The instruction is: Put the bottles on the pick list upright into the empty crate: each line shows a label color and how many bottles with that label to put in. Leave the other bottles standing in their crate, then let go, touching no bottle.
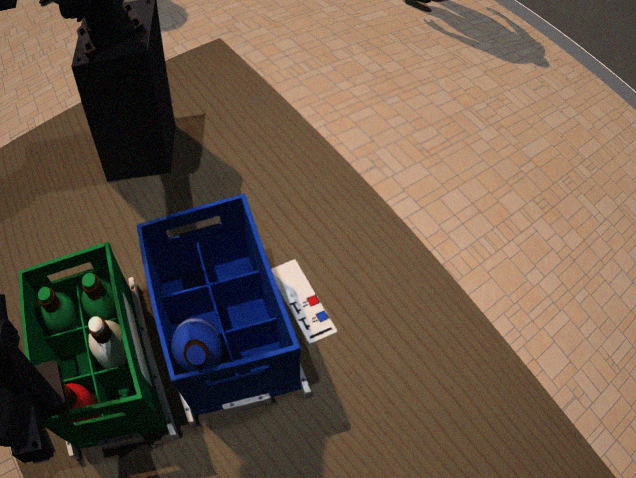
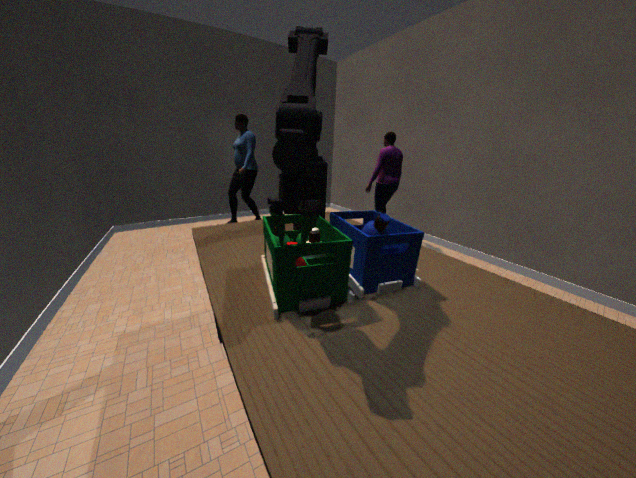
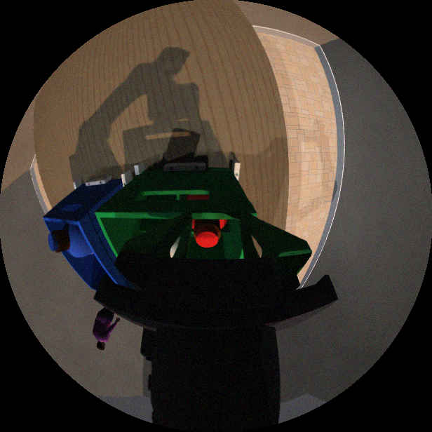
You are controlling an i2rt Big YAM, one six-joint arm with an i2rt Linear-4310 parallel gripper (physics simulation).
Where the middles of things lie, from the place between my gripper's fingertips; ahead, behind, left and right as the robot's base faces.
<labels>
The blue bottle (image 1: 196,344) lies 250 mm to the left of my hand, 30 mm below it and 10 mm behind it. The rest, counted from my hand: pick list (image 1: 305,306) 470 mm to the left, 180 mm below, 70 mm behind.
</labels>
